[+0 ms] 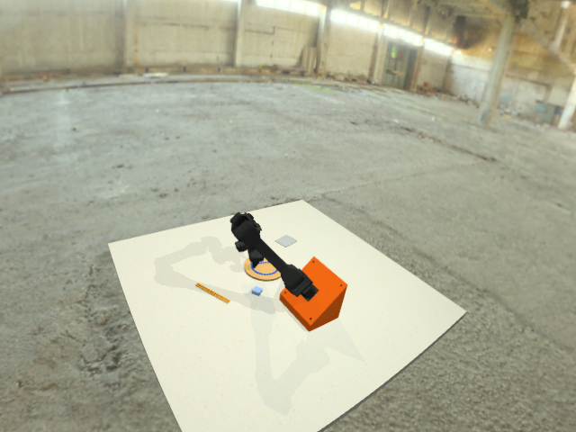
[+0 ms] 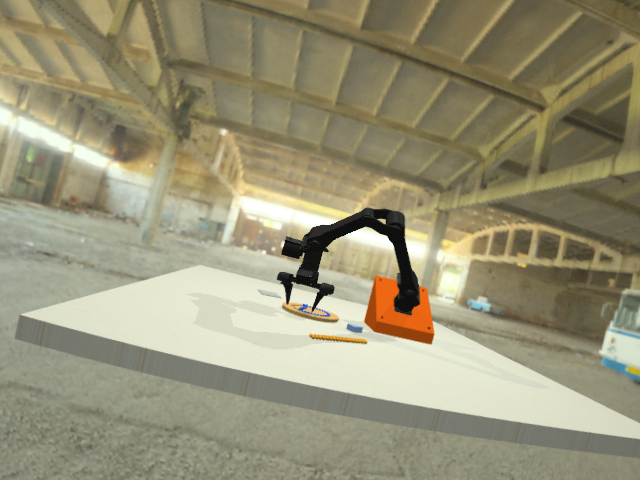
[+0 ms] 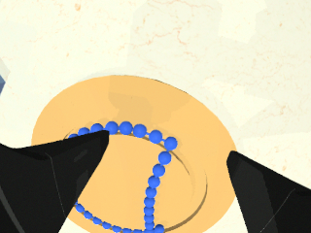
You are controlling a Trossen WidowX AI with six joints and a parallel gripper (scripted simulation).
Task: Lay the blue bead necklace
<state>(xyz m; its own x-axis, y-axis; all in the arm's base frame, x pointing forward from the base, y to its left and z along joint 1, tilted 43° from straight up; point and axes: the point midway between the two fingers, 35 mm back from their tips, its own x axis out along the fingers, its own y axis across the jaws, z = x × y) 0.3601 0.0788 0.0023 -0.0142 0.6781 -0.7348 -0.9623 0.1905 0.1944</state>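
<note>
Right now the round tan bead board is 4 cm behind my gripper tip, 5 cm to the right of it and 1 cm below it. Round my gripper tip: flat grey tile 12 cm ahead, 28 cm to the right, 2 cm below; then small light-blue block 18 cm behind, 7 cm to the left, 1 cm below.
</note>
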